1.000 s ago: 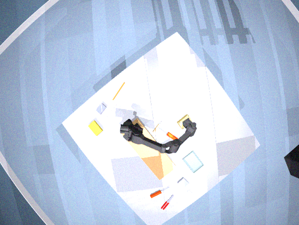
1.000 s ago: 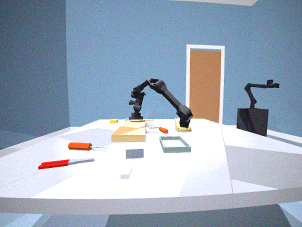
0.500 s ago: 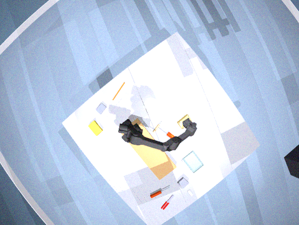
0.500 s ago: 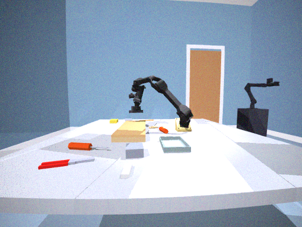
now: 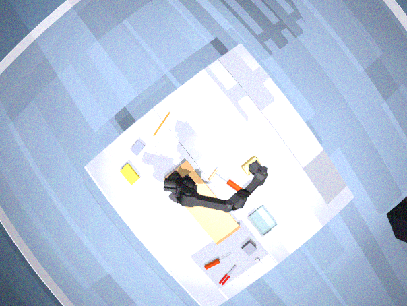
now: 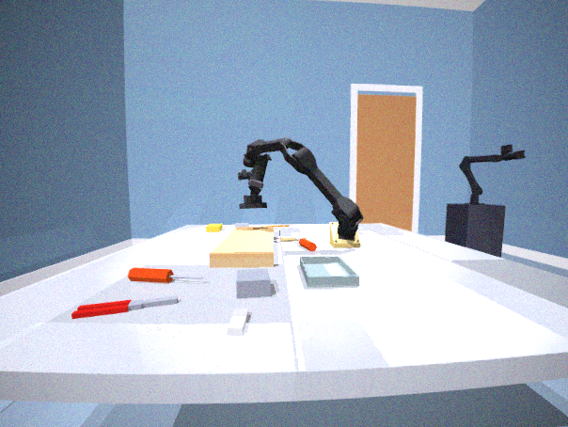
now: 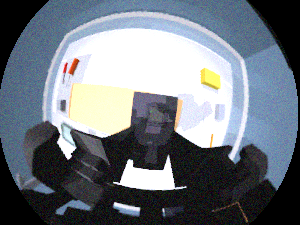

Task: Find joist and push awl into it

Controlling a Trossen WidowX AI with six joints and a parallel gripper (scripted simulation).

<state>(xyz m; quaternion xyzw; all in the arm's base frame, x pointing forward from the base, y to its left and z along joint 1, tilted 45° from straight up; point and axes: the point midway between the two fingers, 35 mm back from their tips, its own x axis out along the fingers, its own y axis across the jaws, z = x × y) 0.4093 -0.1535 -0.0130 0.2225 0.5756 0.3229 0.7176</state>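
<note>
The tray lies 45 cm to the left of my gripper tip, 29 cm behind it and 15 cm below it. From my gripper tip the other things lie so: dark stud finder: 2 cm above, 1 cm ahead; yellow block: 26 cm ahead, 22 cm to the right, 15 cm below; awl: 20 cm behind, 16 cm below, 3 cm to the left.
</note>
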